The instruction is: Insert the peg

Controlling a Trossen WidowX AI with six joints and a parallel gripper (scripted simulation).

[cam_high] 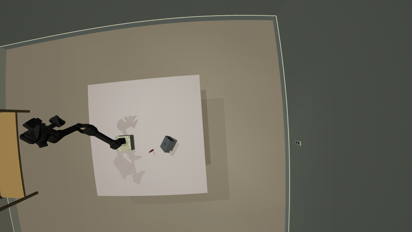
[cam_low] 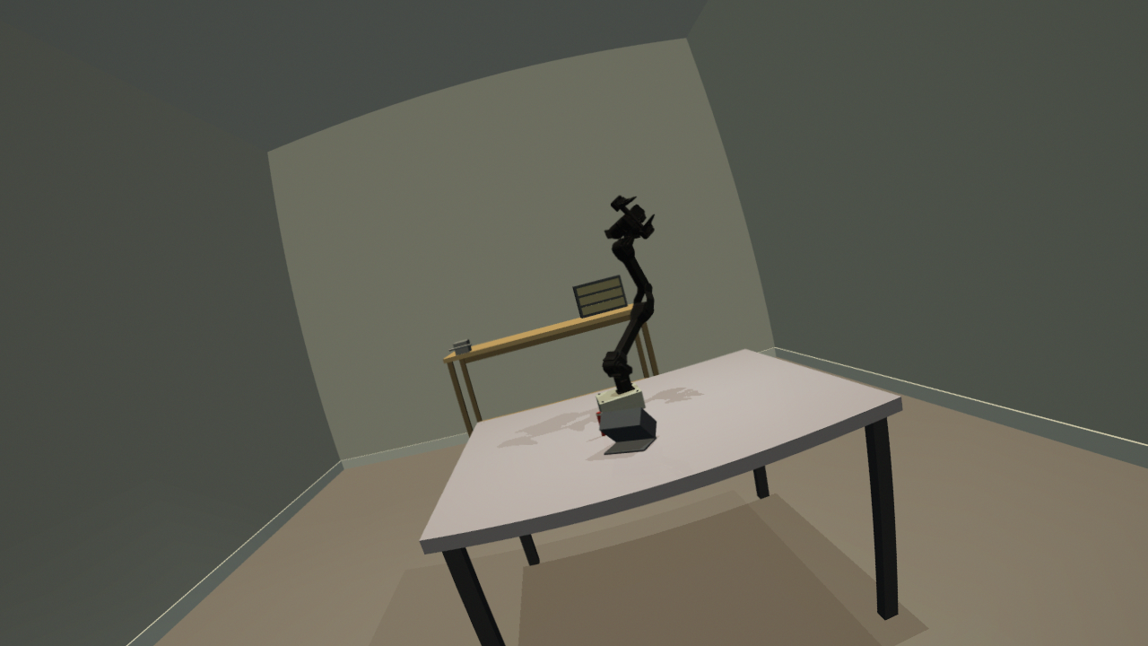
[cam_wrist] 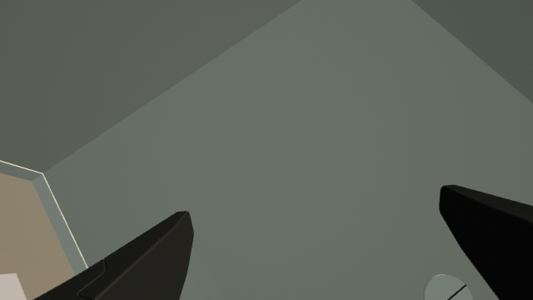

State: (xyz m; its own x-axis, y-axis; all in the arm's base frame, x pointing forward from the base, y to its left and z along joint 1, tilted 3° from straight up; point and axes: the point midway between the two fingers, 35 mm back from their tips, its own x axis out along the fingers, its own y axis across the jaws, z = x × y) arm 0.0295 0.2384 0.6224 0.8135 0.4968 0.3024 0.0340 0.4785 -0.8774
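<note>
Now: the red peg 21 cm ahead of my gripper tip, 37 cm to the right of it and 65 cm below it. Round my gripper tip: grey sloped panel block 39 cm ahead, 31 cm to the right, 65 cm below.
</note>
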